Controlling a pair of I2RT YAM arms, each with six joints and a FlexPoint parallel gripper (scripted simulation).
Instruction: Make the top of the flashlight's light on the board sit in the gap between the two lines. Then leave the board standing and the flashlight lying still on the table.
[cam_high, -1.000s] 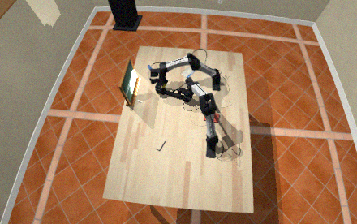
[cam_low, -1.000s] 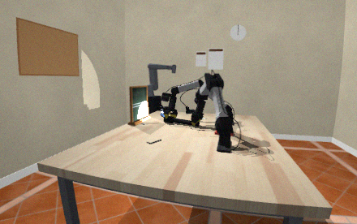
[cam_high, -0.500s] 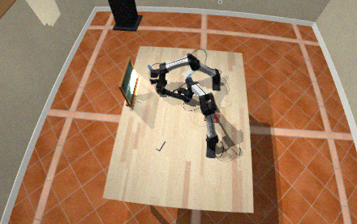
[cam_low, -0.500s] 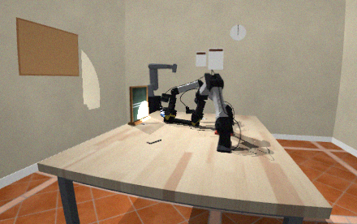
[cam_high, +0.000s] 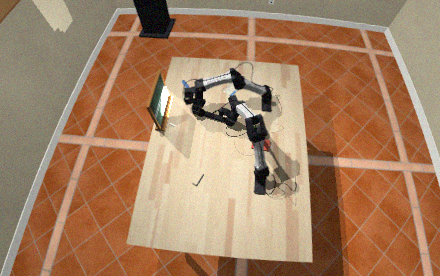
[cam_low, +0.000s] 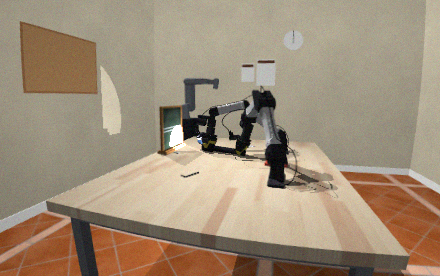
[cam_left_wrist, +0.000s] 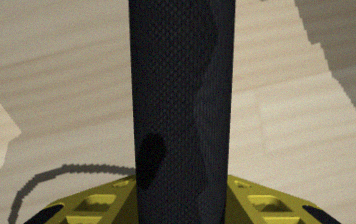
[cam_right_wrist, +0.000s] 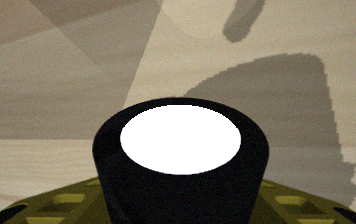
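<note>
Now: right hand 20 mm past the flashlight head. Also, from my right hand: white stick (170 mm ahead, 120 mm to the left, 20 mm below); then green board (260 mm ahead, 120 mm above, 30 mm to the left); then blue screwdriver (210 mm to the right, 120 mm ahead, 20 mm below).
</note>
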